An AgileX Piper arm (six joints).
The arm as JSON. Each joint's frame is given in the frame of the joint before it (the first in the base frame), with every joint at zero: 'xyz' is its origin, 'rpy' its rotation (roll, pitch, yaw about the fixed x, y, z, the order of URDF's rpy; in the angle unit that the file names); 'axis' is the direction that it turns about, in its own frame. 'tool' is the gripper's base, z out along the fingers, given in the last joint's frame.
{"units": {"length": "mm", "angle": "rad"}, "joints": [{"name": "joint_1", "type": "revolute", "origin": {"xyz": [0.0, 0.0, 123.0], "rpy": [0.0, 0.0, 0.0]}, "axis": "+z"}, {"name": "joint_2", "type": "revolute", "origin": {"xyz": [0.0, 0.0, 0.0], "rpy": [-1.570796, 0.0, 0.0]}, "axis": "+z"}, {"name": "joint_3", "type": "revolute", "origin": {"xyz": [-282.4, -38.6, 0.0], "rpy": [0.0, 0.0, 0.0]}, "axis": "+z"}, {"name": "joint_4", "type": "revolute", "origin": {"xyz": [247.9, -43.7, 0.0], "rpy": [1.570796, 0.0, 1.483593]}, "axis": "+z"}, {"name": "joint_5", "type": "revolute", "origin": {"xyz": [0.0, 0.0, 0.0], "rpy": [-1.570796, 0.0, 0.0]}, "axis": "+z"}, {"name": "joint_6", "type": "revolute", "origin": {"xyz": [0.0, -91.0, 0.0], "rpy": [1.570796, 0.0, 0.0]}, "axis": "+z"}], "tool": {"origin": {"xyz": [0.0, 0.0, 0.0], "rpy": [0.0, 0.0, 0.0]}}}
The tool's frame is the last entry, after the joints.
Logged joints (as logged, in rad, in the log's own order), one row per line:
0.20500, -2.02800, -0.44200, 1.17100, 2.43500, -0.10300
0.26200, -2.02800, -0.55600, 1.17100, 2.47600, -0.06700
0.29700, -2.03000, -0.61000, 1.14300, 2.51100, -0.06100
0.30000, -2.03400, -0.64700, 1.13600, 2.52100, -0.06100
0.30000, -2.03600, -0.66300, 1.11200, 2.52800, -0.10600
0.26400, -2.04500, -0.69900, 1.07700, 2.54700, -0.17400
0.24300, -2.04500, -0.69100, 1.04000, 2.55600, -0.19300
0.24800, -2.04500, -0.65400, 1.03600, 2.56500, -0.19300
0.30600, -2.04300, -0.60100, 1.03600, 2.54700, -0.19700
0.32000, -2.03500, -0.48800, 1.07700, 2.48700, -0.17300
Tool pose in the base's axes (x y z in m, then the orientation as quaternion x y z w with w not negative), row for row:
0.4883, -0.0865, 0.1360, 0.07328, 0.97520, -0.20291, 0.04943
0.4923, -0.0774, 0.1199, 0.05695, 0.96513, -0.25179, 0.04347
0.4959, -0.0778, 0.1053, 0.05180, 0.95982, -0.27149, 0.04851
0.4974, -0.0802, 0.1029, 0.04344, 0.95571, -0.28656, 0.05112
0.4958, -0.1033, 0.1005, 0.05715, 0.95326, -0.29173, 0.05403
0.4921, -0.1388, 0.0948, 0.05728, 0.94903, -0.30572, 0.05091
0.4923, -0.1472, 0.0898, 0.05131, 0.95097, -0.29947, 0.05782
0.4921, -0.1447, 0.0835, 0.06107, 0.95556, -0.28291, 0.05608
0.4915, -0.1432, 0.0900, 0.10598, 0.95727, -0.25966, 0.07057
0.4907, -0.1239, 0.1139, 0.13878, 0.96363, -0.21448, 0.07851
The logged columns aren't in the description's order. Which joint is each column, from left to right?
Columns, left to right: joint_6, joint_3, joint_4, joint_5, joint_2, joint_1.
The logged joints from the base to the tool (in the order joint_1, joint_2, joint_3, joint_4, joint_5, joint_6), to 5 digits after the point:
-0.10300, 2.43500, -2.02800, -0.44200, 1.17100, 0.20500
-0.06700, 2.47600, -2.02800, -0.55600, 1.17100, 0.26200
-0.06100, 2.51100, -2.03000, -0.61000, 1.14300, 0.29700
-0.06100, 2.52100, -2.03400, -0.64700, 1.13600, 0.30000
-0.10600, 2.52800, -2.03600, -0.66300, 1.11200, 0.30000
-0.17400, 2.54700, -2.04500, -0.69900, 1.07700, 0.26400
-0.19300, 2.55600, -2.04500, -0.69100, 1.04000, 0.24300
-0.19300, 2.56500, -2.04500, -0.65400, 1.03600, 0.24800
-0.19700, 2.54700, -2.04300, -0.60100, 1.03600, 0.30600
-0.17300, 2.48700, -2.03500, -0.48800, 1.07700, 0.32000

